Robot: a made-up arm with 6 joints.
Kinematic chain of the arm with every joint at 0, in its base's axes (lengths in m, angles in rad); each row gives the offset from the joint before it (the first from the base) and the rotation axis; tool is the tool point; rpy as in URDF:
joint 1: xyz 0 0 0.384 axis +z
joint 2: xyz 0 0 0 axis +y
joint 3: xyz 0.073 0 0.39 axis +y
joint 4: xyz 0.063 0 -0.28 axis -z
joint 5: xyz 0 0 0 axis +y
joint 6: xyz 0.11 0 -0.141 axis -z
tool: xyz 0 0 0 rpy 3.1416 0 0
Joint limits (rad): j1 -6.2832..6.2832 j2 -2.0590..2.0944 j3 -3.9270..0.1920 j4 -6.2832..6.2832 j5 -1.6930..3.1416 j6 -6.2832..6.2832
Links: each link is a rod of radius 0.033 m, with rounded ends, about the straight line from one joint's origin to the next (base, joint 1, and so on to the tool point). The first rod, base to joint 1, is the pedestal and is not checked.
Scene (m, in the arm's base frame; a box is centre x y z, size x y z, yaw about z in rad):
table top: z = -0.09
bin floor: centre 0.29 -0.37 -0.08 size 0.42 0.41 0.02 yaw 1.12
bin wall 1: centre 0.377 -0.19 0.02 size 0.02 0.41 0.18 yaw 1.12
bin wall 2: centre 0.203 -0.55 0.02 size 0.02 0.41 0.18 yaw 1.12
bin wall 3: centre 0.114 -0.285 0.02 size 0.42 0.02 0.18 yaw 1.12
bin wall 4: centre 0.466 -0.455 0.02 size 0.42 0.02 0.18 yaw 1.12
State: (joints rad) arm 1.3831 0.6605 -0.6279 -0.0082 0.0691 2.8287
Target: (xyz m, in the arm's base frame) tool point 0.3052 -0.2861 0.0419
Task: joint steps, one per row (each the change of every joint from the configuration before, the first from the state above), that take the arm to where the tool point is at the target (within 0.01 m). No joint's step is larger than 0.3 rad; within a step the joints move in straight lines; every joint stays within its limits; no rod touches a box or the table.
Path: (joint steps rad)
1: -0.2804 -0.0051 0.0191 0.0813 -0.0381 0.0000
2: -0.2805 -0.0051 0.0190 0.0813 -0.0381 0.0000
3: -0.2804 -0.0052 0.0191 0.0813 -0.0380 0.0000
4: -0.2804 -0.0051 0.0190 0.0813 -0.0381 0.0000
5: -0.2805 -0.0051 0.0191 0.0813 -0.0381 0.0000
6: -0.2804 -0.0051 0.0190 0.0813 -0.0381 0.0000
7: -0.2804 -0.0051 0.0191 0.0813 -0.0380 0.0000
8: -0.0131 0.2568 -0.1473 -0.0352 0.0229 0.0000
9: -0.0131 0.2569 -0.1473 -0.0351 0.0230 0.0000

